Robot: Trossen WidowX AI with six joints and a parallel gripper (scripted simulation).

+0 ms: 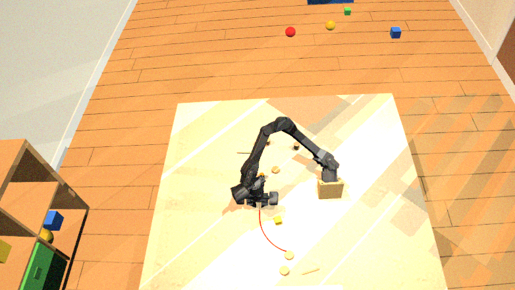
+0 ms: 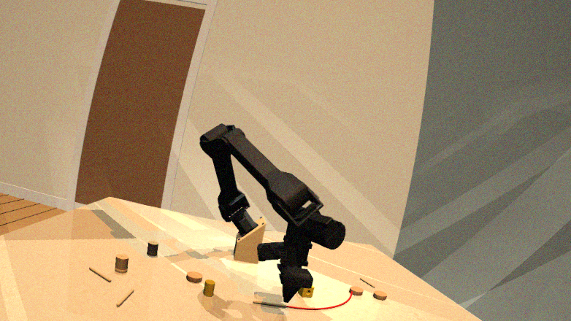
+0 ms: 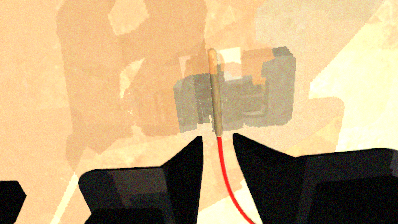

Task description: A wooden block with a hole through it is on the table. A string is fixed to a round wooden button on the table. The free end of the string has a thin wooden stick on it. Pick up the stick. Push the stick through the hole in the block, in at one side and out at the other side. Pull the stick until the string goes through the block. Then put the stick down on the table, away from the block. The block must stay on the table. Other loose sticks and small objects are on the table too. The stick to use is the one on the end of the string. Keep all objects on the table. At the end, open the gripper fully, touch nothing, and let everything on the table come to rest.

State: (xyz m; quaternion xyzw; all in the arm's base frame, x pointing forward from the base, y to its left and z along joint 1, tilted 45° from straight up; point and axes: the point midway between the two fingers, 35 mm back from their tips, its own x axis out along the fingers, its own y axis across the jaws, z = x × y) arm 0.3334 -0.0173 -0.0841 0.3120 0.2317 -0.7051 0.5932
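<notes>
Now: the thin wooden stick 1 cm behind my gripper tip, 2 cm to the right of it and 2 cm below it. The rest, counted from my gripper tip: yellow cylinder 3 cm behind, 17 cm to the right, 1 cm below; round button 11 cm behind, 24 cm to the left, 2 cm below; yellow wooden block 8 cm behind, 8 cm to the left, 1 cm below.
</notes>
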